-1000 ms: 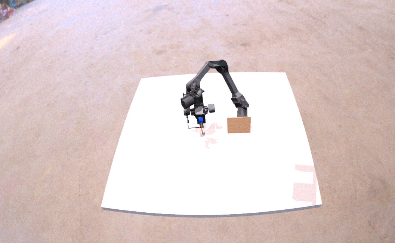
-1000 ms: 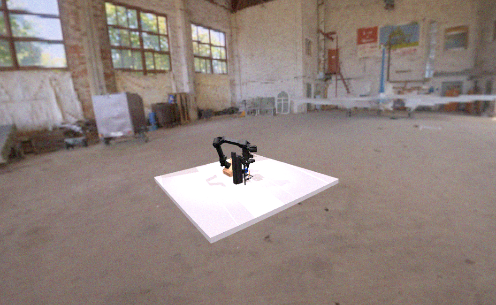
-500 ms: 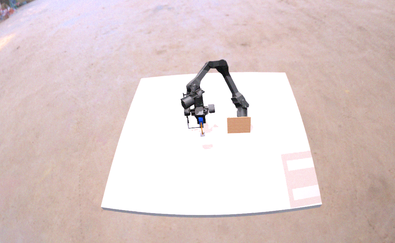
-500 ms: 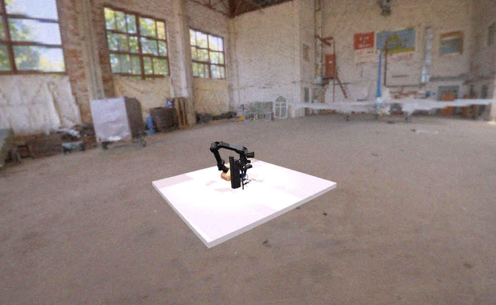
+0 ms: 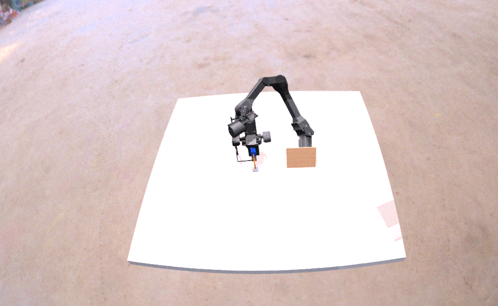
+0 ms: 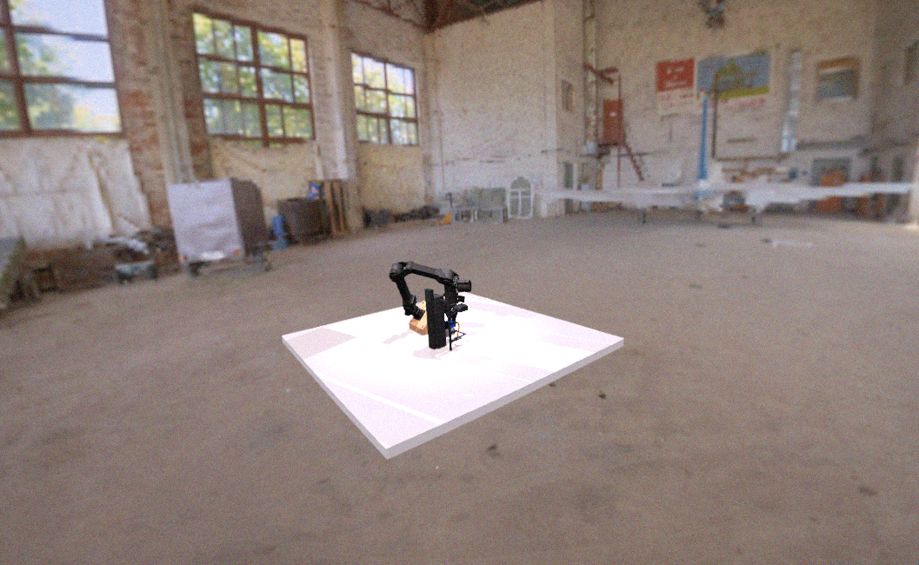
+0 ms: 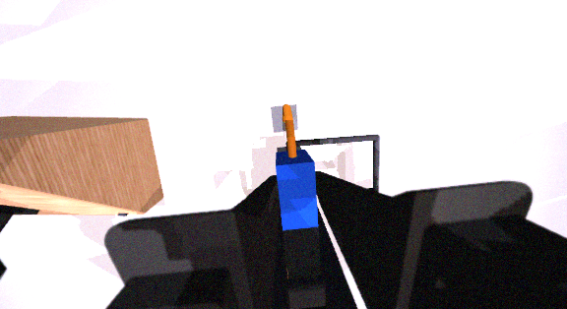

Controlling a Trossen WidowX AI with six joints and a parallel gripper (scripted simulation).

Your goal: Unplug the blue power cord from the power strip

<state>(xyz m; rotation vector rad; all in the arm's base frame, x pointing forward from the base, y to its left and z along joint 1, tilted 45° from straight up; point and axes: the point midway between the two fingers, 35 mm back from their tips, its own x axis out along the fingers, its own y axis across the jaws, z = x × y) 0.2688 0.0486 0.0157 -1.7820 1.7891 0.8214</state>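
The blue plug is 1 cm ahead of my gripper tip and 3 cm to the right of it. Round my gripper tip: grey square (3 cm to the left, 10 cm below).
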